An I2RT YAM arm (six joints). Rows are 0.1 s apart.
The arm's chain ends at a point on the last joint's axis. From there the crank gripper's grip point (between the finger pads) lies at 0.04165 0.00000 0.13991 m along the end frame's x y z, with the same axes.
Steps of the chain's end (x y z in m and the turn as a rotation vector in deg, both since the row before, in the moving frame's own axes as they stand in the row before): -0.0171 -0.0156 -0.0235 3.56 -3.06 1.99; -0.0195 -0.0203 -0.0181 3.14 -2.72 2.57; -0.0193 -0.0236 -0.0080 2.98 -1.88 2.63; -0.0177 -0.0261 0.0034 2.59 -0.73 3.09; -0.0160 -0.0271 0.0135 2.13 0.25 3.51; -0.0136 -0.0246 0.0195 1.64 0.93 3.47; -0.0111 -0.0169 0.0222 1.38 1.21 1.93; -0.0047 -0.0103 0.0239 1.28 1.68 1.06
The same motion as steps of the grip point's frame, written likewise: -0.0245 -0.0230 -0.0217 3.56 -3.06 1.99; -0.0261 -0.0263 -0.0164 3.14 -2.72 2.57; -0.0238 -0.0291 -0.0068 2.98 -1.88 2.63; -0.0194 -0.0302 0.0038 2.59 -0.73 3.09; -0.0153 -0.0297 0.0133 2.13 0.25 3.51; -0.0113 -0.0260 0.0188 1.64 0.93 3.47; -0.0081 -0.0188 0.0213 1.38 1.21 1.93; -0.0006 -0.0126 0.0226 1.28 1.68 1.06
